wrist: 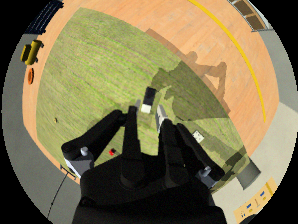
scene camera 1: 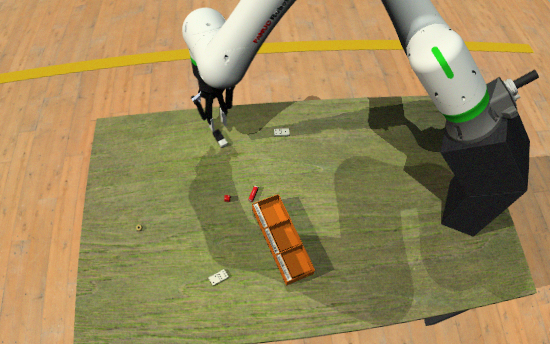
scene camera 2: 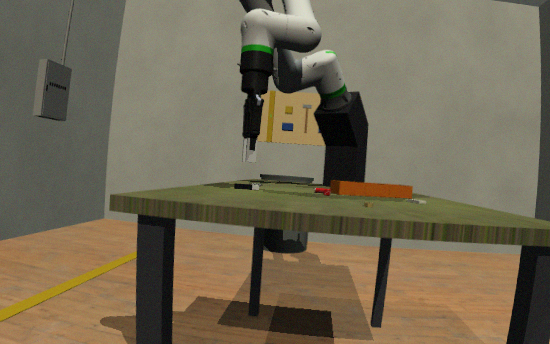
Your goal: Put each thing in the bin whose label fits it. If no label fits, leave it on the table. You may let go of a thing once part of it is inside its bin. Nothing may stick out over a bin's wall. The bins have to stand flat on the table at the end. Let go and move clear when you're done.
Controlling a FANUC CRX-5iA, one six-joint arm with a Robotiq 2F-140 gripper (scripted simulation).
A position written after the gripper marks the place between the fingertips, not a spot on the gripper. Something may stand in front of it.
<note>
In view: the gripper [scene camera 2: 248, 161] and an orange bin [scene camera 1: 285, 245].
The orange bin is seen too in scene camera 2 [scene camera 2: 337, 187]. The gripper also shows in the wrist view [wrist: 148, 108] and in scene camera 1 [scene camera 1: 218, 125]. The wrist view misses the orange bin, which is hidden by the gripper.
</note>
